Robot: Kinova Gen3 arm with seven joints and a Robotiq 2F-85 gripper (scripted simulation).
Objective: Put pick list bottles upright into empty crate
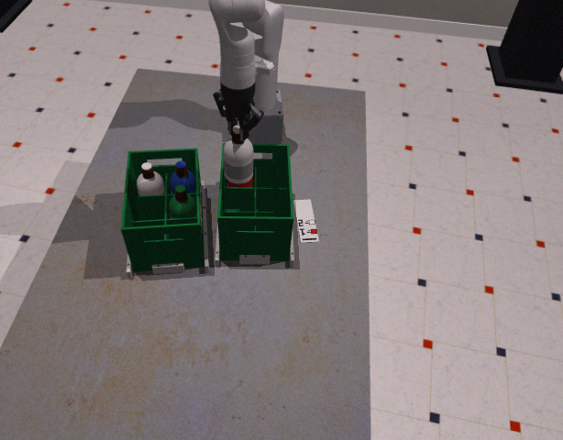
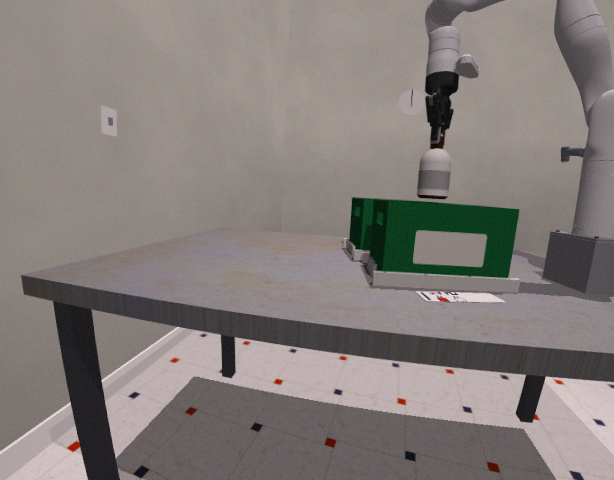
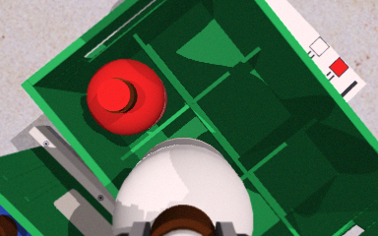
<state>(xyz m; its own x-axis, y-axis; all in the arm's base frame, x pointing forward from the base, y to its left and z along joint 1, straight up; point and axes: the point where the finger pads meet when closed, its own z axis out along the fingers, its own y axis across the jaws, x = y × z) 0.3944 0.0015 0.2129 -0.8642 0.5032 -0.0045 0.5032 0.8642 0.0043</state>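
The red-label bottle is 9 cm behind my hand, 1 cm to the right of it and 25 cm below it. Round my hand: green bottle: 5 cm ahead, 14 cm to the right, 25 cm below; then blue bottle: 4 cm behind, 16 cm to the right, 25 cm below; then pick list: 4 cm behind, 18 cm to the left, 33 cm below.
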